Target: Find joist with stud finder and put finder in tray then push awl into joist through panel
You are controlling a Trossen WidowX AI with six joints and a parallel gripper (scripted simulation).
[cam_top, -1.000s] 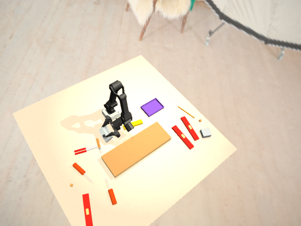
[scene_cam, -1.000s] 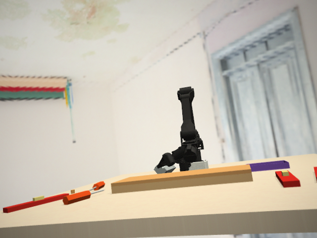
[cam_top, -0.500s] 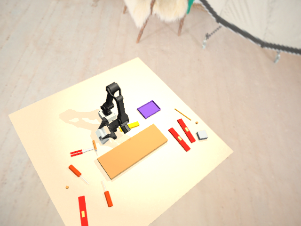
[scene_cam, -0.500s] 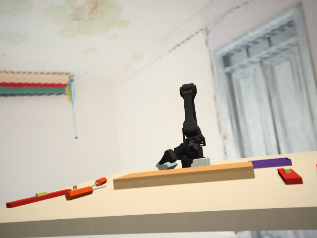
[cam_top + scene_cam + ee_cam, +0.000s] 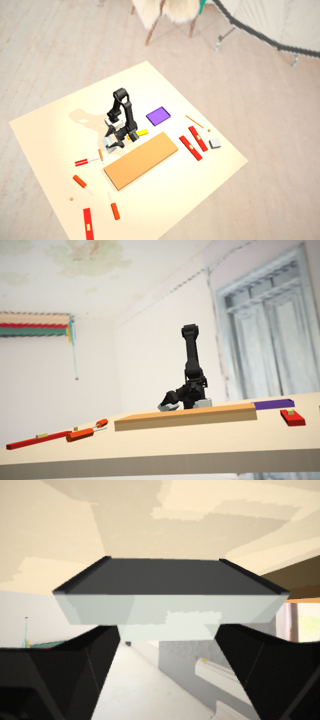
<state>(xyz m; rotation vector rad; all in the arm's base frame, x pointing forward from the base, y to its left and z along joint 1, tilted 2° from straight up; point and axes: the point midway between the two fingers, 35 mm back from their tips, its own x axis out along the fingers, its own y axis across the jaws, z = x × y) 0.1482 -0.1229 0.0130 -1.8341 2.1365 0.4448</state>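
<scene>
Right now the stud finder is 1 cm below my gripper tip and 1 cm ahead of it. Also, from my gripper tip: square indicator 3 cm ahead, 1 cm to the right, 1 cm above; awl 8 cm to the right, 6 cm ahead, 5 cm below; red-handled tool 16 cm to the right, 6 cm below, 2 cm ahead.
</scene>
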